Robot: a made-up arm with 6 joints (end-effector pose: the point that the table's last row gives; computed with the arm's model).
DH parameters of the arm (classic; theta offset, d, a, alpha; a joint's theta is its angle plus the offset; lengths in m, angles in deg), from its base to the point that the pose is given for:
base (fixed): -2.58 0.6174 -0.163 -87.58
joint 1: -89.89 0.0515 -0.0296 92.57
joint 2: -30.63 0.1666 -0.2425 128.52
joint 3: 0 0.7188 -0.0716 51.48
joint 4: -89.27 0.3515 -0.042 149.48
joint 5: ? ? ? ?
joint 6: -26.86 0 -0.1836 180
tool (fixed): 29.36 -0.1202 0 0
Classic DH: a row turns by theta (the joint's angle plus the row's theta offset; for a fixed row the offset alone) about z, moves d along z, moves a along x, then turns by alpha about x.
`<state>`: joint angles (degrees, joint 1 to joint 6).
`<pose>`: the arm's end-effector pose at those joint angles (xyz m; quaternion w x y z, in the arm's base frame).
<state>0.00 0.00 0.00 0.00 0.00 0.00</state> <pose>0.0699 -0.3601 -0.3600 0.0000 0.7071 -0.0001 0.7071</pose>
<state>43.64 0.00 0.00 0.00 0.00 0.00</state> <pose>-0.6619 -0.3311 -0.2663 0.0229 -0.9188 0.0008 -0.3941</pose>
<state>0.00 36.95 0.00 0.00 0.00 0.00</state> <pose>0.0698 -0.8468 0.0833 0.2241 0.6707 0.2240 0.6706</pose>
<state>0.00 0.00 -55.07 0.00 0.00 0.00</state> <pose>-0.0611 -0.6265 -0.1416 0.0641 0.8414 0.3430 0.4126</pose>
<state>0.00 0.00 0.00 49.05 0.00 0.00</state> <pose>0.0699 -0.0317 -0.3196 0.2935 -0.6433 0.2936 -0.6433</pose>
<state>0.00 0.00 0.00 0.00 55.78 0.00</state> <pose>-0.0454 -0.3781 -0.1368 0.4246 0.7184 0.1453 0.5315</pose>
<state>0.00 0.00 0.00 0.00 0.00 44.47</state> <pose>0.0699 -0.4464 -0.2511 0.2676 0.6546 0.2675 0.6545</pose>
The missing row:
joint 5: 0 0.3272 -0.1052 30.52
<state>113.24 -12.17 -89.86 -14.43 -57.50 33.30</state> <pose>-1.0312 -0.6082 0.7170 0.5893 -0.6307 -0.1070 0.4934</pose>
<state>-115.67 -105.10 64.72 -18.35 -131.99 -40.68</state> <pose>-0.4407 0.5893 1.0635 0.4124 0.6462 -0.1368 0.6274</pose>
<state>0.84 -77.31 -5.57 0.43 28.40 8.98</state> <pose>-0.0205 0.7344 -0.0713 0.2441 -0.7493 0.2383 -0.5676</pose>
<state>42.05 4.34 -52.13 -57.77 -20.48 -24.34</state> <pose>-0.2975 -0.7341 -0.0302 0.1206 -0.8614 -0.4894 -0.0620</pose>
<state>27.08 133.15 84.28 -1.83 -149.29 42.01</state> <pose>0.5130 0.0031 0.5123 0.8177 -0.2968 -0.3087 -0.3847</pose>
